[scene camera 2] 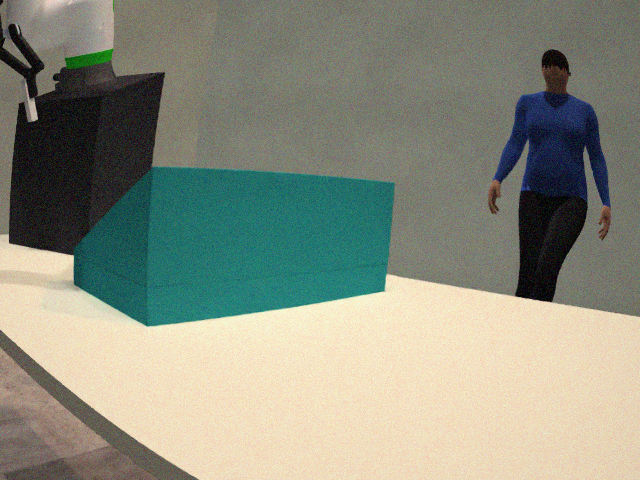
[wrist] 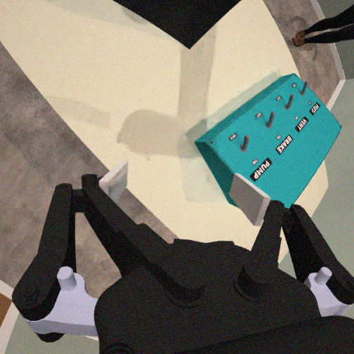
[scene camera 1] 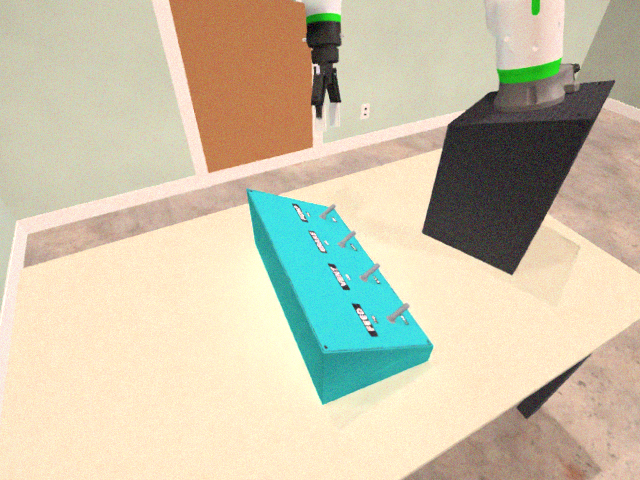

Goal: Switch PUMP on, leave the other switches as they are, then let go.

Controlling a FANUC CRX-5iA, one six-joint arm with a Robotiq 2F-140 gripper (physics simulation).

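Seen in the pictures: gripper, between the fingertips: [scene camera 1: 328,128]; arm's base, origin of its link: [scene camera 2: 89,87] [scene camera 1: 527,102].
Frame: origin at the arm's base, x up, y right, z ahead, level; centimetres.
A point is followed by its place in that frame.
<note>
A teal switch box [scene camera 1: 305,268] {x -21.7, y -5.0, z 61.7 cm} [scene camera 2: 268,242] {x -28.7, y 4.5, z 65.6 cm} [wrist: 300,150] has a sloped face with several levers. The PUMP lever [scene camera 1: 327,212] {x -27.2, y 15.4, z 45.2 cm} [wrist: 244,143] stands by the PUMP label [scene camera 1: 299,212] {x -25.3, y 16.6, z 52.8 cm} [wrist: 261,170] and leans toward its OFF mark, at the low edge. The BRAKE lever [scene camera 1: 347,239] {x -27.0, y 3.4, z 46.2 cm} [wrist: 270,120], VENT lever [scene camera 1: 370,272] {x -26.9, y -8.4, z 47.4 cm} [wrist: 289,102] and FEED lever [scene camera 1: 398,313] {x -26.9, y -20.3, z 48.7 cm} [wrist: 303,88] lean the same way. Scene camera 2 shows the box's back; the levers are hidden there. My gripper [scene camera 1: 326,112] [wrist: 181,178] is open and empty, high above and off the box's PUMP end, touching nothing.
The box sits on a cream table [scene camera 1: 129,335] {x -38.4, y 9.3, z 99.8 cm} [scene camera 2: 387,387] {x -38.4, y 18.9, z 92.9 cm} [wrist: 150,80]. The arm's black pedestal [scene camera 1: 491,180] {x -14.3, y -6.4, z 12.9 cm} [scene camera 2: 56,170] {x -20.5, y 10.7, z 7.4 cm} [wrist: 185,17] stands on the levers' side of the box. A person in blue [scene camera 2: 555,144] stands beyond the table.
</note>
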